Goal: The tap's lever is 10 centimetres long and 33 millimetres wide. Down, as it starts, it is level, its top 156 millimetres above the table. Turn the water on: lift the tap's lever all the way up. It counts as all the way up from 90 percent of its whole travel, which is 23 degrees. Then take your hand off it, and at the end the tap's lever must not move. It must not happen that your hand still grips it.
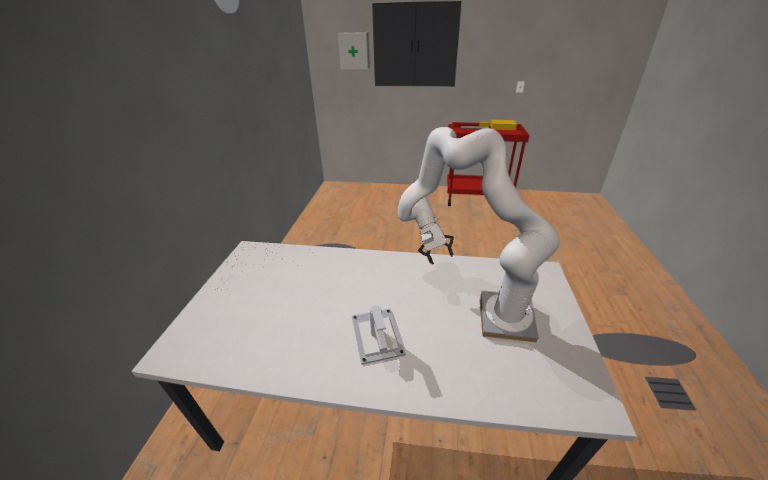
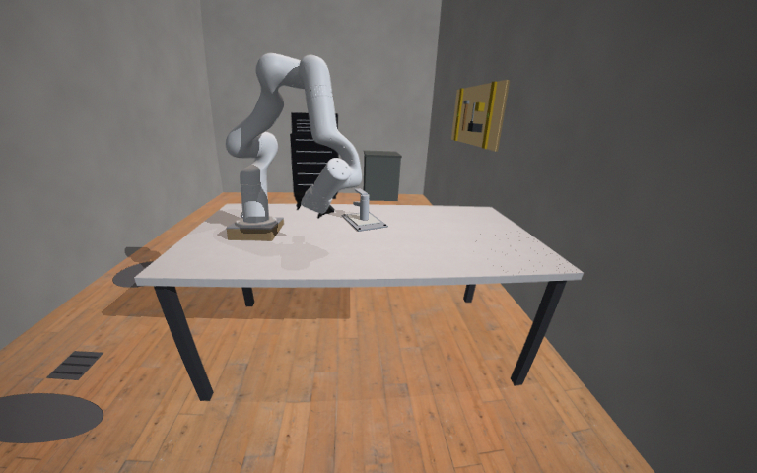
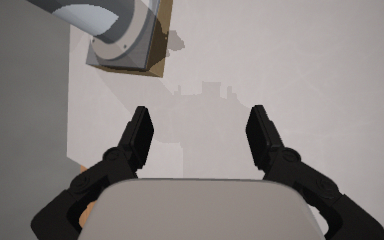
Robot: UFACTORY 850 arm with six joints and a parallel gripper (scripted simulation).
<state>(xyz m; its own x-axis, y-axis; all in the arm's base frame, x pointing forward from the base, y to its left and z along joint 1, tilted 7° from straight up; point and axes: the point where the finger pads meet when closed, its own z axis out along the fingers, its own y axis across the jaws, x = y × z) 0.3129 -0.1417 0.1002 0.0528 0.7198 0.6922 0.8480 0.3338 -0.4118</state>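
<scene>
My gripper is now 38 cm to the right of the flat lever, 18 cm short of it and 3 cm above it. Round my hand: base plate (35 cm to the left, 19 cm ahead, 16 cm below).
</scene>
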